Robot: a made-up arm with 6 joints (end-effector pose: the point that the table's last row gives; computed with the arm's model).
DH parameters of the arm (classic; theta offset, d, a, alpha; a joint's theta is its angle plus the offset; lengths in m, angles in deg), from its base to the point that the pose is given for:
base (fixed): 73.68 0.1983 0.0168 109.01
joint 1: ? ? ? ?
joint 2: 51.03 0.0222 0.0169 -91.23
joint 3: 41.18 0.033 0.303 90
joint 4: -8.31 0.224 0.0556 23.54
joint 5: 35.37 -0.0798 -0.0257 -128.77
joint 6: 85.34 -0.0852 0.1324 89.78
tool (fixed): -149.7 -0.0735 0 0
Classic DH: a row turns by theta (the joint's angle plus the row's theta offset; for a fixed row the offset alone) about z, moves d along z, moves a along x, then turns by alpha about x.
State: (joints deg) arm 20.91 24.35 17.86 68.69 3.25 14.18
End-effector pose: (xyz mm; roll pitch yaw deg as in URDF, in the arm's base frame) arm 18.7 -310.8 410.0 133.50 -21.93 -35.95
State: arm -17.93 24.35 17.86 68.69 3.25 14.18
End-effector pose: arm 123.8 -117.0 544.7 93.54 -25.15 -6.32
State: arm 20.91 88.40 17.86 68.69 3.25 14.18
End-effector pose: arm -134.2 -374.5 169.1 156.03 25.61 -73.48
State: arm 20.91 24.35 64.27 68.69 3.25 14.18
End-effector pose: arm -205.7 -91.3 270.8 159.07 -52.51 -81.54
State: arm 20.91 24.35 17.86 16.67 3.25 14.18
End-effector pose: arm 79.0 -212.5 419.8 78.50 -19.98 -24.83
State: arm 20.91 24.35 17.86 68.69 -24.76 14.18
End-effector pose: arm 75.7 -242.0 402.9 108.31 -22.89 -41.90
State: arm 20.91 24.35 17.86 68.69 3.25 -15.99
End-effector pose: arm -16.3 -362.3 361.7 137.68 -40.65 -14.65
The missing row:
joint 1: 30.82 0.202 -0.0694 26.93
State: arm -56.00 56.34 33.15 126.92 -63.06 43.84
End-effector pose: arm 225.1 71.7 512.0 97.64 -43.64 -72.54
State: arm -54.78 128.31 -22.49 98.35 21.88 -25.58
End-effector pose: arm -54.9 -444.3 199.5 -156.45 -11.43 -65.72
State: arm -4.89 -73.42 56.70 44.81 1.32 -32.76
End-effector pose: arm -124.3 -109.2 444.3 42.68 22.81 119.20
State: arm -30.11 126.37 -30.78 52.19 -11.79 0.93
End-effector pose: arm 65.5 -508.8 169.0 143.55 28.00 -34.75
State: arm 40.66 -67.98 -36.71 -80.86 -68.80 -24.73
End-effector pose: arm 310.3 12.6 304.8 -139.90 17.10 -6.64
